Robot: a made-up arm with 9 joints.
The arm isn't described. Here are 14 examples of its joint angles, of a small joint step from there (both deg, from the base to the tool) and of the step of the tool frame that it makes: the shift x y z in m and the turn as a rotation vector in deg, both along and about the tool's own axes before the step.
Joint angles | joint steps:
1: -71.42 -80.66 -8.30 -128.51 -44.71 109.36 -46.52 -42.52 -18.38 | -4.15 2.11 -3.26 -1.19 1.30 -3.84 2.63 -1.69 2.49
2: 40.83 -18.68 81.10 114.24 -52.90 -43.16 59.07 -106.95 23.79 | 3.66 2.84 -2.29 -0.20 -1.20 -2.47 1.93 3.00 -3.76
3: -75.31 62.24 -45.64 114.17 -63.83 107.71 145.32 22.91 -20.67 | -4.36 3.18 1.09 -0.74 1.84 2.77 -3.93 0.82 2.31
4: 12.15 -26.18 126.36 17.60 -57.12 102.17 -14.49 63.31 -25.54 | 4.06 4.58 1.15 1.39 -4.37 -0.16 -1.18 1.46 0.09
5: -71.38 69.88 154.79 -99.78 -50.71 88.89 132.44 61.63 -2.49 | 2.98 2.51 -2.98 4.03 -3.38 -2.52 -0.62 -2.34 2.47
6: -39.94 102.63 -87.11 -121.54 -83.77 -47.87 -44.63 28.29 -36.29 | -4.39 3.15 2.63 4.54 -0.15 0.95 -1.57 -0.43 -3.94
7: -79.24 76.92 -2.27 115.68 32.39 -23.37 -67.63 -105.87 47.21 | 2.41 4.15 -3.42 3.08 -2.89 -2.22 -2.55 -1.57 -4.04
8: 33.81 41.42 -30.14 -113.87 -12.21 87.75 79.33 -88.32 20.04 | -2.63 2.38 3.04 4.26 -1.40 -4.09 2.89 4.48 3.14
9: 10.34 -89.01 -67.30 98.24 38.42 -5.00 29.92 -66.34 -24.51 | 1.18 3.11 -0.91 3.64 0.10 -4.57 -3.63 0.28 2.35
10: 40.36 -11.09 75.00 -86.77 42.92 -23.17 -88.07 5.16 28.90 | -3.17 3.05 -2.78 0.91 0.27 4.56 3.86 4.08 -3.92
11: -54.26 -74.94 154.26 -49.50 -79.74 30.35 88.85 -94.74 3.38 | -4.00 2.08 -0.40 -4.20 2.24 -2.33 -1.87 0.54 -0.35
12: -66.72 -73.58 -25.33 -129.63 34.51 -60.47 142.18 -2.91 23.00 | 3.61 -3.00 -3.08 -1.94 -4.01 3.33 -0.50 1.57 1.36
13: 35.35 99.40 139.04 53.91 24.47 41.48 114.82 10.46 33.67 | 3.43 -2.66 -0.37 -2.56 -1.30 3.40 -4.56 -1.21 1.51
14: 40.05 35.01 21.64 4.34 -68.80 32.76 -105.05 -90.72 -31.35 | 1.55 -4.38 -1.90 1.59 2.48 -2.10 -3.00 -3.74 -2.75
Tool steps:
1: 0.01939 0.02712 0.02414 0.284 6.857 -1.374
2: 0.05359 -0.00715 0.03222 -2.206 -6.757 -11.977
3: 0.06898 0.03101 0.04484 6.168 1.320 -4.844
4: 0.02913 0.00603 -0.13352 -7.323 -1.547 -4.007
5: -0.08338 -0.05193 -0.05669 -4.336 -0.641 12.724
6: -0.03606 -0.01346 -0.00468 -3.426 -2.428 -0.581
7: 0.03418 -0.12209 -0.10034 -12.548 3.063 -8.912
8: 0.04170 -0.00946 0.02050 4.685 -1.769 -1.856
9: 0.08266 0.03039 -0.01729 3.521 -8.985 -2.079
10: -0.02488 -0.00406 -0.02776 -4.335 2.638 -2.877
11: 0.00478 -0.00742 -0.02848 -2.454 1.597 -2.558
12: -0.00562 0.02006 -0.00172 -0.016 0.498 3.310
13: 0.03477 0.00039 0.01518 -0.552 -4.454 1.648
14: -0.00531 -0.00896 -0.04486 1.386 -9.508 0.217
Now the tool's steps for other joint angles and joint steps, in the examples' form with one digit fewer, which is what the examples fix.
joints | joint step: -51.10 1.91 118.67 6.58 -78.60 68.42 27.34 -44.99 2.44 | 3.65 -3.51 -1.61 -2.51 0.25 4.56 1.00 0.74 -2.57
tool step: -0.0377 -0.0334 -0.0481 -7.69 1.37 0.62
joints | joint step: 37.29 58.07 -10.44 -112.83 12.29 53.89 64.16 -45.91 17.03 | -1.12 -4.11 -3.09 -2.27 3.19 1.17 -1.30 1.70 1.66
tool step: -0.0078 0.0143 0.0080 2.64 2.41 1.65
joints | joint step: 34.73 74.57 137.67 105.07 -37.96 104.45 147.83 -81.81 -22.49 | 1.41 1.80 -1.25 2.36 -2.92 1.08 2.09 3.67 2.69
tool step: 0.0078 0.0060 -0.0188 -0.26 4.15 0.10
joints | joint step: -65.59 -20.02 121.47 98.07 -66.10 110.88 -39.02 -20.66 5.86 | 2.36 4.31 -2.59 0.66 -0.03 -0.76 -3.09 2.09 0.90
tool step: -0.0375 0.0373 0.0751 5.80 -0.05 2.24
